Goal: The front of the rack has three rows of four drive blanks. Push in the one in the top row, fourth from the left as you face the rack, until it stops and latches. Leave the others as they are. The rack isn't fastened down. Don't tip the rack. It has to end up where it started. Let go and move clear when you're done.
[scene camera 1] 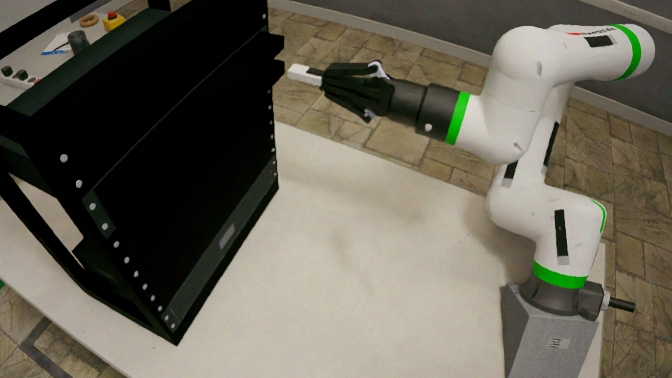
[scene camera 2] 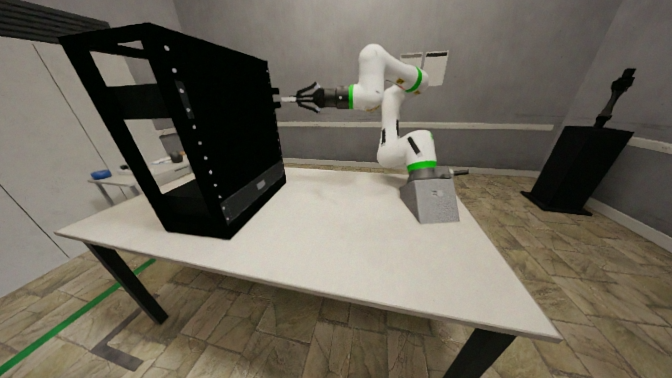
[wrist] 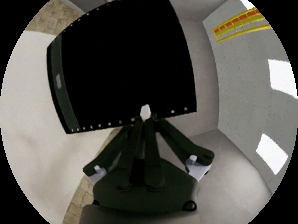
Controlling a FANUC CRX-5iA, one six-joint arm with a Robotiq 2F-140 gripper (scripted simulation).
Path:
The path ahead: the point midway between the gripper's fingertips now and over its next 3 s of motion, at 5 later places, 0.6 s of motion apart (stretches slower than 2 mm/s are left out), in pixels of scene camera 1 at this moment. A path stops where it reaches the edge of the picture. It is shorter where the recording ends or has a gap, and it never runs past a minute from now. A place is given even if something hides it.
My gripper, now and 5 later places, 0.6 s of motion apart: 291,70; 285,59; 270,55; 266,54; 258,52; 256,52

